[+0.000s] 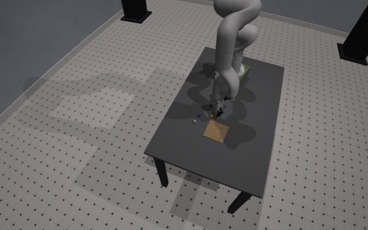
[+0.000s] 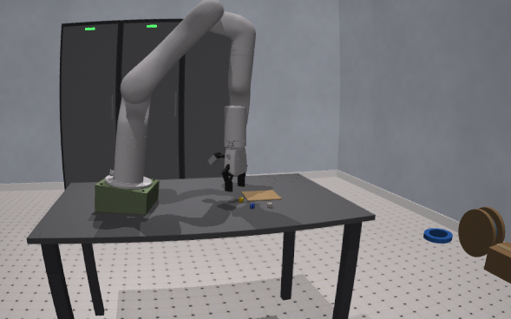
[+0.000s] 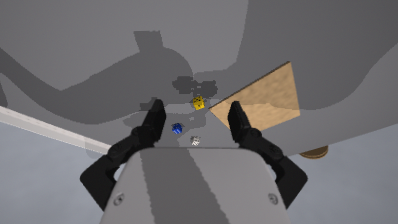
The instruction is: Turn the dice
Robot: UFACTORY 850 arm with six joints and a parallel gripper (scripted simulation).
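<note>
Right now my hand is 50 mm above the yellow die, 20 mm to the left of it and 20 mm short of it. The rest, counted from my hand: blue die: 100 mm to the right, 50 mm below, 40 mm ahead; white die: 110 mm to the right, 100 mm ahead, 50 mm below; tan mat: 120 mm ahead, 60 mm below, 50 mm to the left.
</note>
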